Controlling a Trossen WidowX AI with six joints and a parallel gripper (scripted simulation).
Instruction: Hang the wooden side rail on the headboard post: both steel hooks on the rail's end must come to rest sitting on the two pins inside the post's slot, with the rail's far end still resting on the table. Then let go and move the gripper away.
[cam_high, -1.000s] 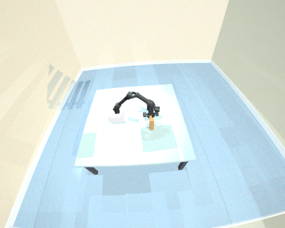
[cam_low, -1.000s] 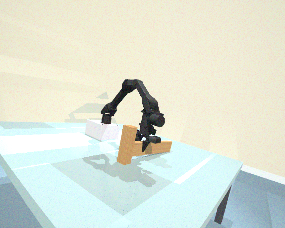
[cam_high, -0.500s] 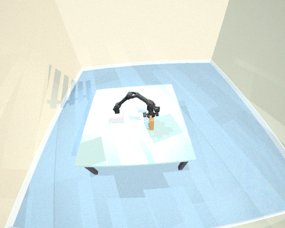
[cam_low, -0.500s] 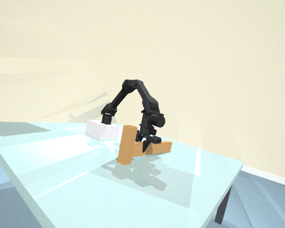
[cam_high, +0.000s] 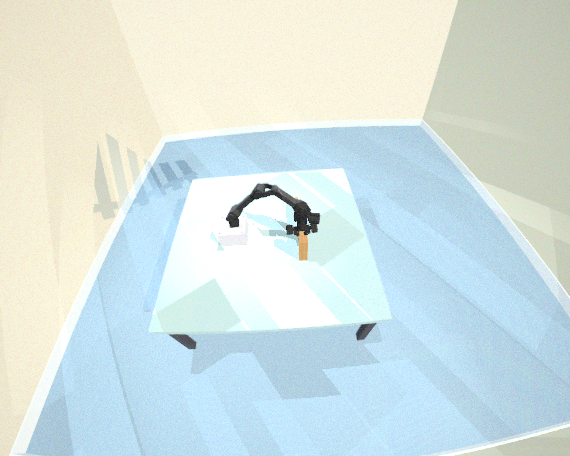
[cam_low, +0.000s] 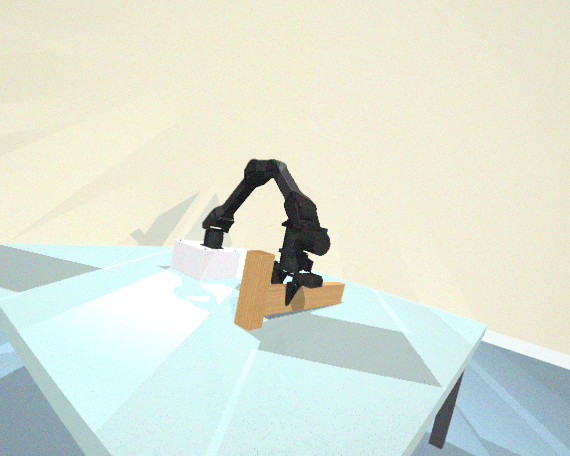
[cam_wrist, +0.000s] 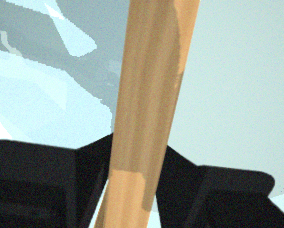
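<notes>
My gripper tip is now 10 mm past the wooden headboard post, 120 mm to the left of it and 40 mm below it.
</notes>
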